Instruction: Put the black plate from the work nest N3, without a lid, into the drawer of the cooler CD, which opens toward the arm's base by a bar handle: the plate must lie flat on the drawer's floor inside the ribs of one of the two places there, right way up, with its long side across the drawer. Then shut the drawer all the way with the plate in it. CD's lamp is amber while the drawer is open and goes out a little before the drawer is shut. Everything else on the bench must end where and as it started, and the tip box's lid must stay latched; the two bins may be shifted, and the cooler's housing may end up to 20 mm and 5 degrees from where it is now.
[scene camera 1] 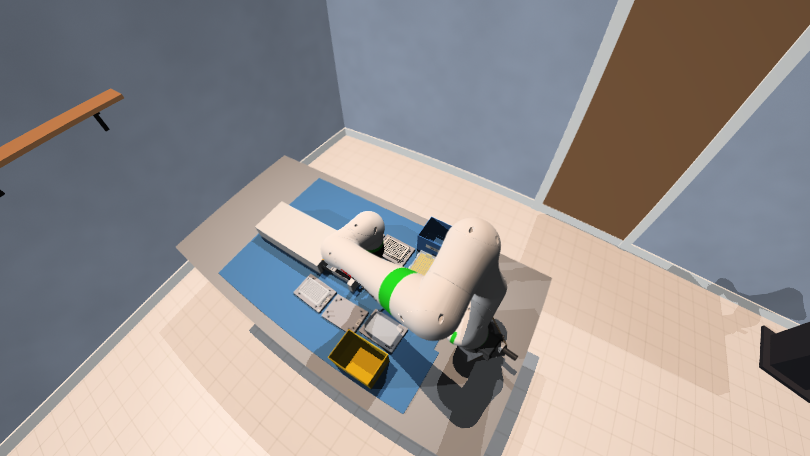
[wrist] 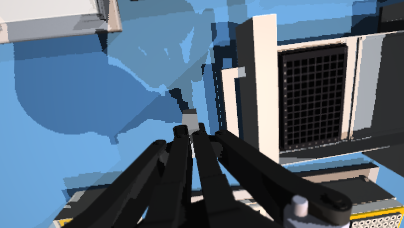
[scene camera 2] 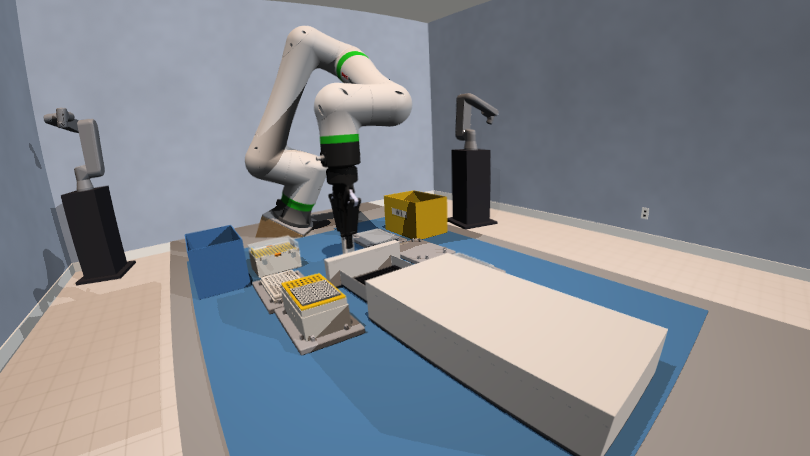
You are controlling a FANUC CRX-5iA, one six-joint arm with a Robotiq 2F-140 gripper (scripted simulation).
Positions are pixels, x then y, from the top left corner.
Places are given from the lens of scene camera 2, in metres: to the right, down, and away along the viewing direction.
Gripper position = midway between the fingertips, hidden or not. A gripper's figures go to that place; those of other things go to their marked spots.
gripper (scene camera 2: 349, 259): -0.14, 0.08, 0.87
cooler CD (scene camera 2: 572, 370): 0.19, 0.16, 0.34
yellow bin (scene camera 2: 427, 217): 0.07, -0.03, 1.08
The marked spots on the cooler CD and the yellow bin are 0.77 m apart.
